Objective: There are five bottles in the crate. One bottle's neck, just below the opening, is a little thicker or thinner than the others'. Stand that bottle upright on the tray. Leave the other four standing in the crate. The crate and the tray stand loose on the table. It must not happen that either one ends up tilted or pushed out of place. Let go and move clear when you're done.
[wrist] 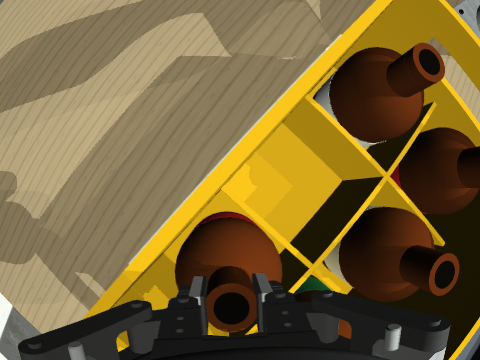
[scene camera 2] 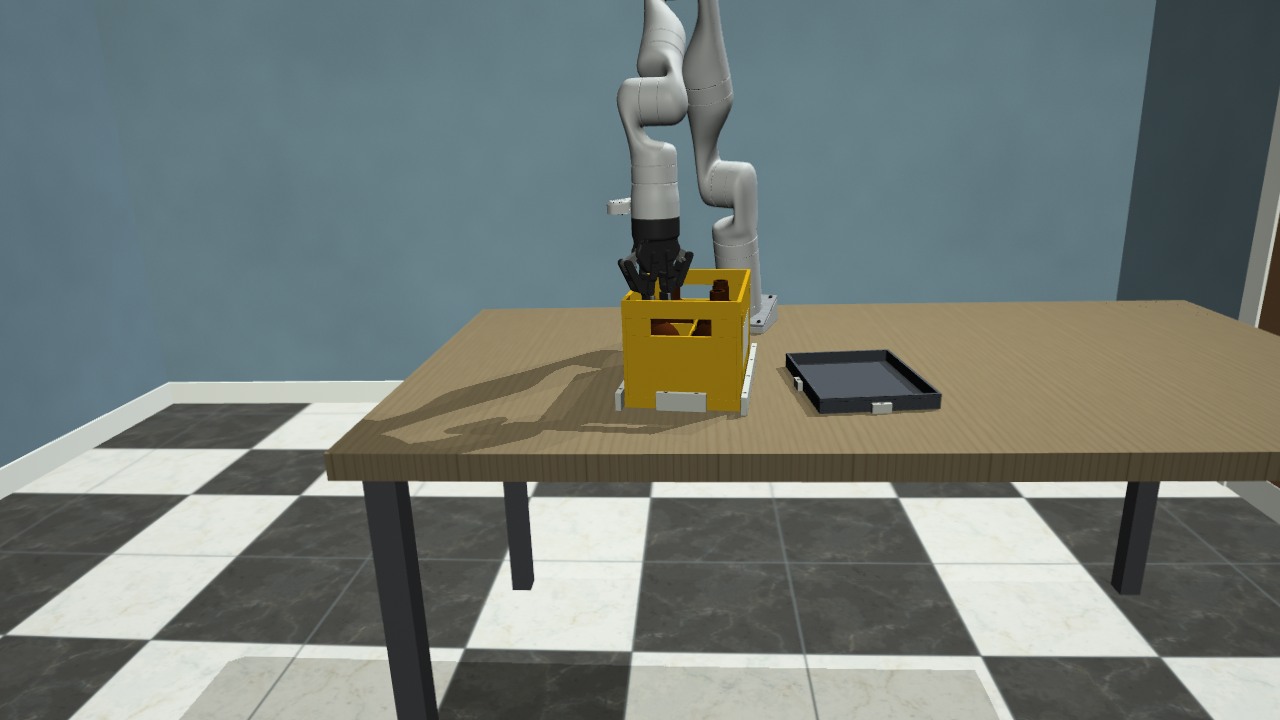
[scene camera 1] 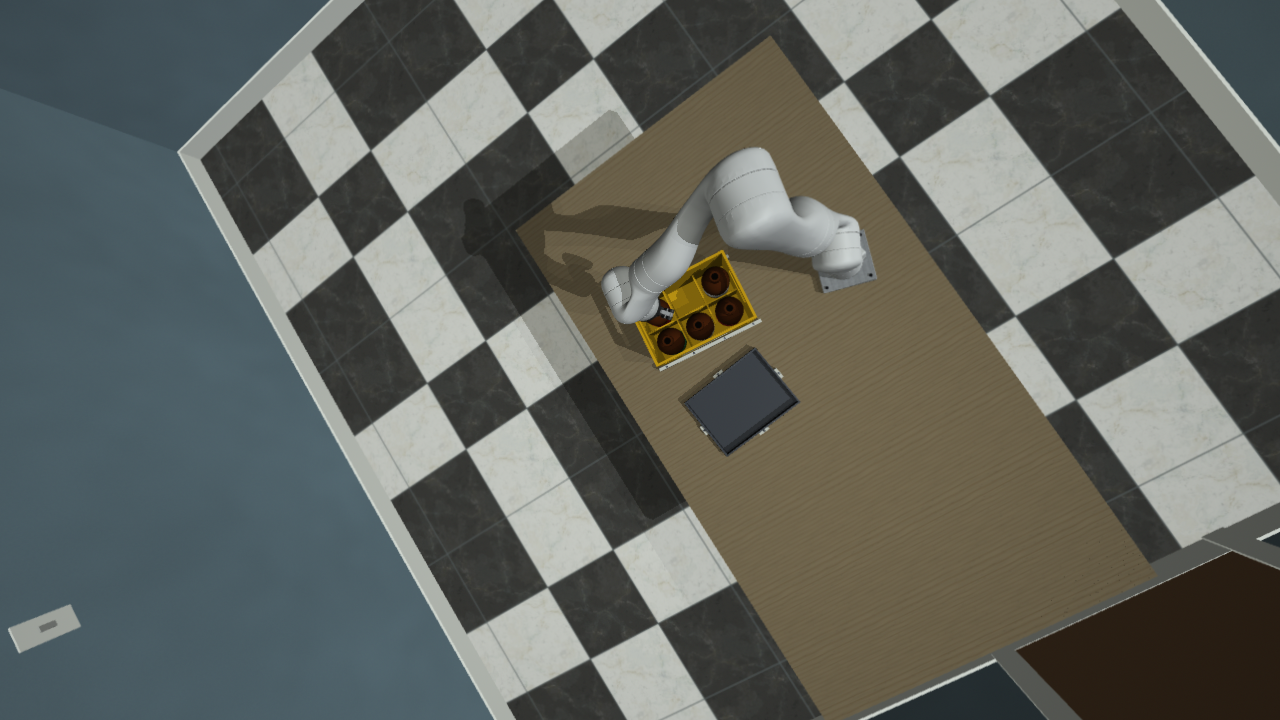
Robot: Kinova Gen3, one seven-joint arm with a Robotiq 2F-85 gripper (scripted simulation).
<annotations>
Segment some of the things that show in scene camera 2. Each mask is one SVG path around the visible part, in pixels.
The gripper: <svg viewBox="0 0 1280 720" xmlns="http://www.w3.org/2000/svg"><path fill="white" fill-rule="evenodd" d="M680 216L655 220L631 218L634 245L631 255L625 259L619 259L618 266L631 291L640 293L642 300L655 300L653 295L655 293L657 277L659 278L659 287L661 289L659 300L673 300L674 289L681 287L684 283L694 254L680 248L678 242Z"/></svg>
A yellow crate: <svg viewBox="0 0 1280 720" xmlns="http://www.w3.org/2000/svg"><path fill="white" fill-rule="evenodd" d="M751 269L688 270L683 283L685 285L713 285L714 280L728 280L729 300L731 301L710 301L710 299L683 299L685 301L659 300L661 289L658 277L655 282L655 293L653 295L655 300L642 300L642 295L634 291L630 291L621 300L625 407L656 408L656 391L707 393L707 410L741 410L741 394L750 354L749 311ZM698 320L711 320L711 336L692 336ZM651 335L651 319L694 319L694 324L670 323L677 329L680 336Z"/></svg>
A dark tray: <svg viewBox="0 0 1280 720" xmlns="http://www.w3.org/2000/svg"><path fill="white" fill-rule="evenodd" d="M941 409L942 393L889 349L786 353L787 369L793 377L801 379L804 393L819 414L871 412L871 403L891 402L892 411Z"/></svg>
</annotations>
